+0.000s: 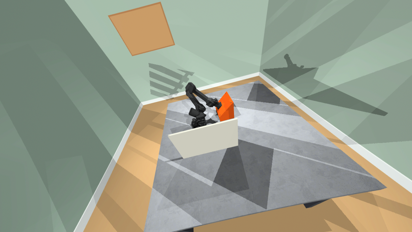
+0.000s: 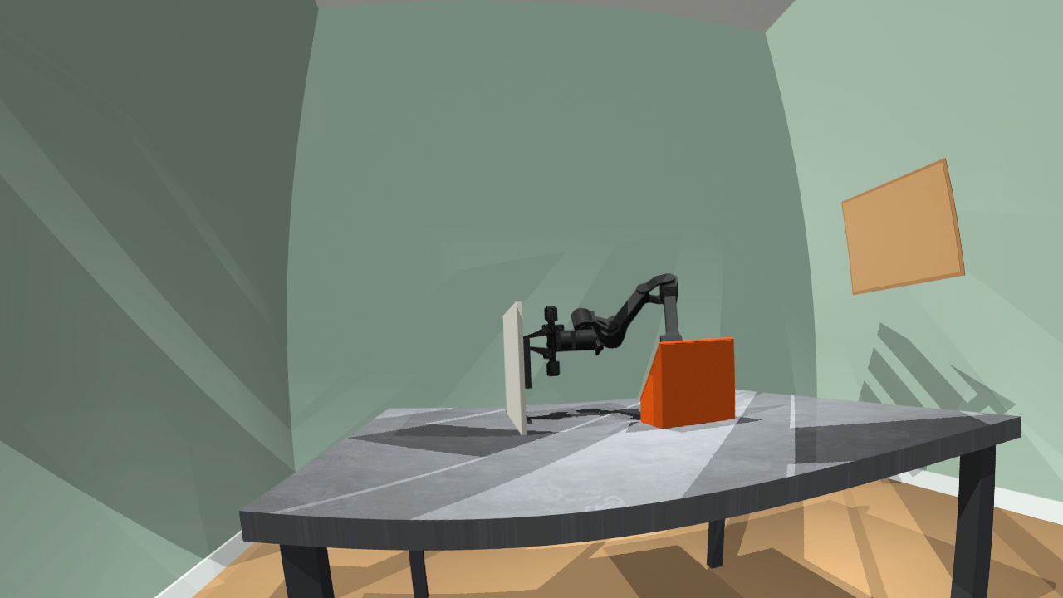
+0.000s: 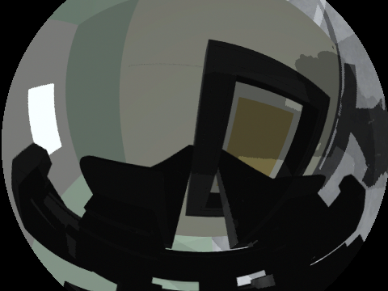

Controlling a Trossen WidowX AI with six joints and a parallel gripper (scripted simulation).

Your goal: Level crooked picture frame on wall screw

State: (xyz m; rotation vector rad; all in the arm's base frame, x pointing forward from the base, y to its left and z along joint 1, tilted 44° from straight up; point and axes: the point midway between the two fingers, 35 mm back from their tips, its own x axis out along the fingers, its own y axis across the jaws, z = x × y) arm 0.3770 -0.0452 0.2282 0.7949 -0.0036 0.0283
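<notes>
My gripper tip is 6 cm above the picture frame. The rest, counted from my gripper tip: wall panel 6 cm below, 2 cm ahead, 1 cm to the left.
</notes>
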